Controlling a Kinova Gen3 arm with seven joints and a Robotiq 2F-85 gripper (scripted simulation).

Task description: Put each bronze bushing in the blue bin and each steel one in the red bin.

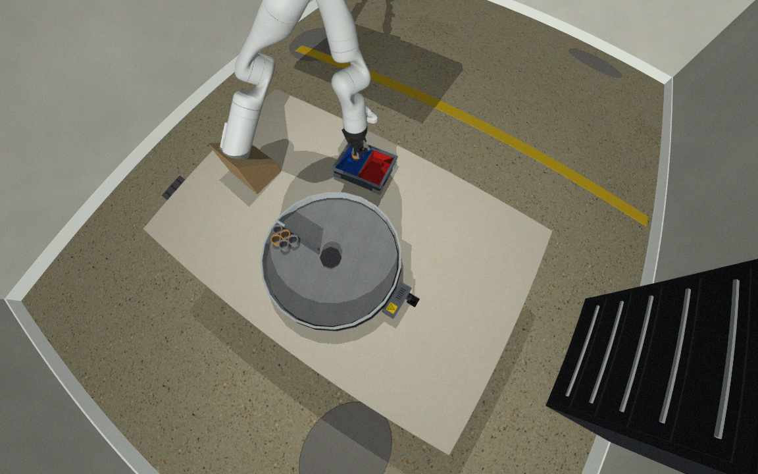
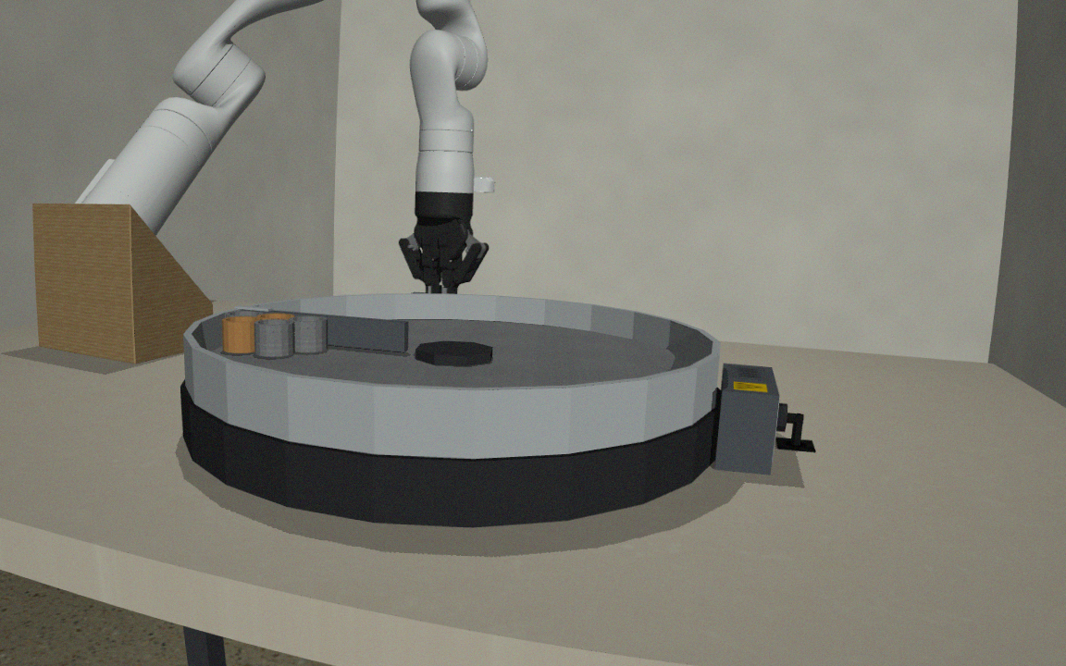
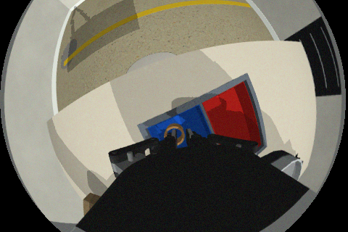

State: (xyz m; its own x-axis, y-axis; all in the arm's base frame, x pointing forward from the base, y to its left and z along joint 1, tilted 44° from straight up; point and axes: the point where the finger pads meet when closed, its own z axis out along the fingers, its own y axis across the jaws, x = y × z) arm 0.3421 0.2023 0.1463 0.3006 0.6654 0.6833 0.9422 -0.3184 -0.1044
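My gripper is now 380 mm to the left of the grey turntable, 130 mm short of it and 10 mm below it.
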